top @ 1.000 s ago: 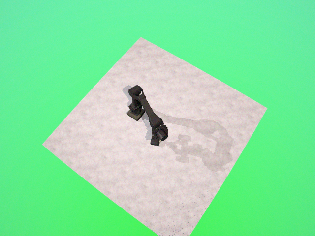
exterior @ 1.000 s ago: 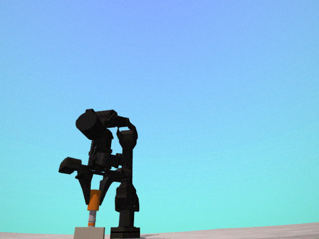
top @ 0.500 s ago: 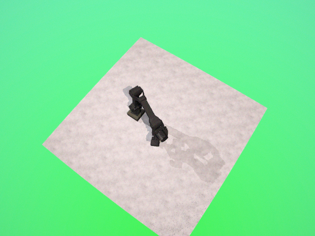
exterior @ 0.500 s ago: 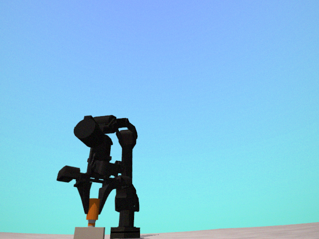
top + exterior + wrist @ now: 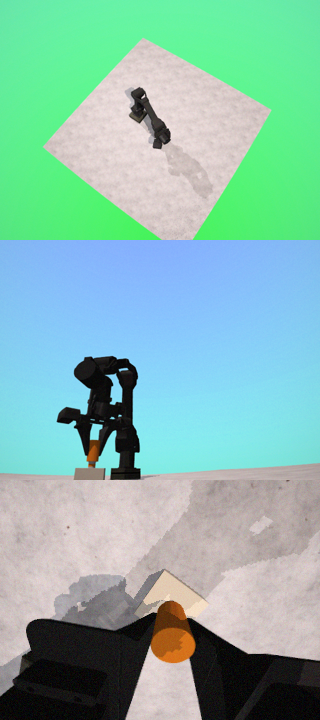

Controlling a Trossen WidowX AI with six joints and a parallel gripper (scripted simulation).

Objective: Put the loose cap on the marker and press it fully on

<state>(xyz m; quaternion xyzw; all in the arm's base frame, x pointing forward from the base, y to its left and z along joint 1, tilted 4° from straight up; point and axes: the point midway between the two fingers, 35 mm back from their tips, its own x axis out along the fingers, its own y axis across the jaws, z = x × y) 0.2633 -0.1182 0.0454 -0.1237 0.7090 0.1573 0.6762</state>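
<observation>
Now: the orange cap 1 cm above my gripper tip. From my gripper tip the other things lie so: tan holder block 4 cm below.
</observation>
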